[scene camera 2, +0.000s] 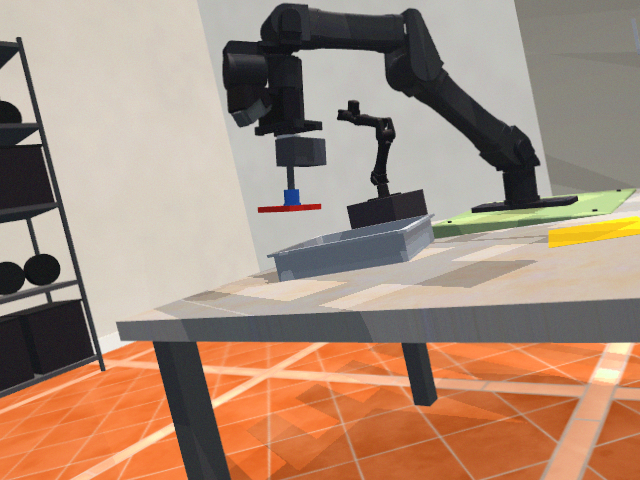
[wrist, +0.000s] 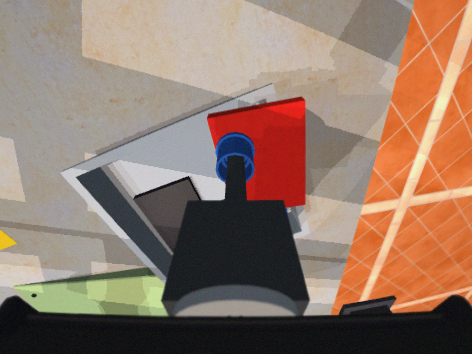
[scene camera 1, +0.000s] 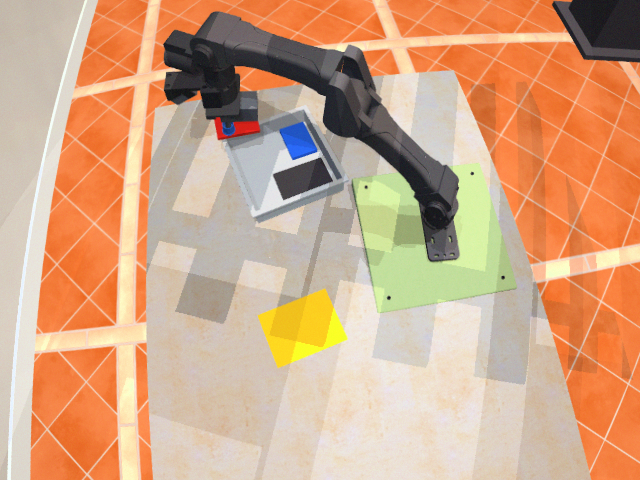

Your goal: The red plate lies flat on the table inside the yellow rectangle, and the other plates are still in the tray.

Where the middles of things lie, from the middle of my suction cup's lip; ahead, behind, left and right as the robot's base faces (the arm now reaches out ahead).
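Yellow rectangle (scene camera 1: 298,329): 42 cm to the left of my suction cup, 13 cm behind it and 13 cm below it. Going by their middles, of the things named here the yellow rectangle is the farthest from my suction cup and the red plate (wrist: 277,129) the nearest. Distances from my suction cup: grey tray (scene camera 1: 255,158) 3 cm to the left, 11 cm behind, 11 cm below; red plate 2 cm to the right, 1 cm behind, 1 cm below; blue plate (scene camera 1: 297,139) 5 cm to the right, 15 cm behind, 12 cm below.
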